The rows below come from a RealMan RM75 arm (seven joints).
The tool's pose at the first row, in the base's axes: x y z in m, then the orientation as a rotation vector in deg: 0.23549 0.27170 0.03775 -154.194 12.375 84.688
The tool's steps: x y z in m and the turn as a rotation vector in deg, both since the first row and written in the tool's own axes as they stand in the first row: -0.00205 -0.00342 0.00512 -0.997 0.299 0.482; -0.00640 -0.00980 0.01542 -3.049 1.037 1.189; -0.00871 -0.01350 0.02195 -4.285 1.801 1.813; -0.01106 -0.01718 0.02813 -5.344 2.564 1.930; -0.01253 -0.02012 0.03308 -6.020 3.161 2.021; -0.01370 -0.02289 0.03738 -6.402 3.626 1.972; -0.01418 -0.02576 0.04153 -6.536 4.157 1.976; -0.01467 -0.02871 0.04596 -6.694 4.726 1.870; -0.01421 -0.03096 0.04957 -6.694 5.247 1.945; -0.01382 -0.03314 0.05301 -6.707 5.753 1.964; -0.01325 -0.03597 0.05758 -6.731 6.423 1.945; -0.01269 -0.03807 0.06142 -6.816 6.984 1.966; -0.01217 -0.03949 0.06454 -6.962 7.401 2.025; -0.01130 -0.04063 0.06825 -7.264 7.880 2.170; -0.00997 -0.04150 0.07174 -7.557 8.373 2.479
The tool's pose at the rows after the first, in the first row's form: 0.23066 0.27590 0.03669 -155.347 12.376 84.928; 0.22074 0.28387 0.03475 -157.740 11.982 85.169; 0.21463 0.28854 0.03314 157.564 -11.888 -83.893; 0.20879 0.29315 0.03176 157.197 -11.222 -82.459; 0.20433 0.29680 0.03031 157.017 -10.826 -81.390; 0.20055 0.30017 0.02895 157.048 -10.477 -80.626; 0.19727 0.30356 0.02710 157.279 -10.397 -79.839; 0.19377 0.30707 0.02509 157.571 -10.156 -79.009; 0.19134 0.30969 0.02274 157.853 -10.276 -78.263; 0.18901 0.31223 0.02054 158.143 -10.311 -77.543; 0.18594 0.31554 0.01757 158.541 -10.293 -76.593; 0.18335 0.31804 0.01501 158.799 -10.275 -75.771; 0.18124 0.31977 0.01288 158.900 -10.253 -75.129; 0.17878 0.32128 0.01014 158.866 -10.223 -74.341; 0.17670 0.32244 0.00713 158.754 -10.415 -73.512
